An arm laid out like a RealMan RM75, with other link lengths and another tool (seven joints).
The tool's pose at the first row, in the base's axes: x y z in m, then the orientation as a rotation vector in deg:
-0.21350, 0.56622, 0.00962, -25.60, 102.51, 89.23
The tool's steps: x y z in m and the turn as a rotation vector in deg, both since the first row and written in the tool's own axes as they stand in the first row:
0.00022, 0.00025, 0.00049, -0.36, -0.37, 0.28
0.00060, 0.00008, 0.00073, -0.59, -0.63, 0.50
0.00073, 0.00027, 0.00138, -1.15, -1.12, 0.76
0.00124, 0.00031, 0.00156, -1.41, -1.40, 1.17
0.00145, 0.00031, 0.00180, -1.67, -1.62, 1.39
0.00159, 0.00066, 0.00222, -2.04, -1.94, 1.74
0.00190, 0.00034, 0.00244, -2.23, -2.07, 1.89
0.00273, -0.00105, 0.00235, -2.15, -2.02, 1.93
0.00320, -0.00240, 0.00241, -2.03, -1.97, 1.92
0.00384, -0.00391, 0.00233, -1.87, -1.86, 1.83
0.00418, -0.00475, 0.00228, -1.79, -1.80, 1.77
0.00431, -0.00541, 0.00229, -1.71, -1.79, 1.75
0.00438, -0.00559, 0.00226, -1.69, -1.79, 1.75
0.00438, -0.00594, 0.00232, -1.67, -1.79, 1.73
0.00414, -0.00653, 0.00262, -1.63, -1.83, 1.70
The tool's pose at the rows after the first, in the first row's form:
-0.21368, 0.56678, 0.00963, -25.22, 102.11, 89.75
-0.21376, 0.56705, 0.00924, -24.93, 101.86, 90.11
-0.21379, 0.56774, 0.00927, -24.56, 101.21, 90.80
-0.21412, 0.56802, 0.00894, -24.11, 101.00, 91.32
-0.21419, 0.56829, 0.00879, -23.86, 100.75, 91.71
-0.21440, 0.56879, 0.00893, -23.47, 100.41, 92.28
-0.21434, 0.56899, 0.00848, -23.32, 100.24, 92.56
-0.21400, 0.56877, 0.00691, -23.29, 100.36, 92.51
-0.21341, 0.56863, 0.00562, -23.29, 100.48, 92.39
-0.21286, 0.56835, 0.00410, -23.38, 100.63, 92.18
-0.21254, 0.56819, 0.00326, -23.44, 100.71, 92.07
-0.21219, 0.56808, 0.00270, -23.43, 100.76, 91.98
-0.21213, 0.56803, 0.00252, -23.42, 100.78, 91.96
-0.21187, 0.56801, 0.00227, -23.43, 100.78, 91.93
-0.21123, 0.56812, 0.00201, -23.40, 100.77, 91.87

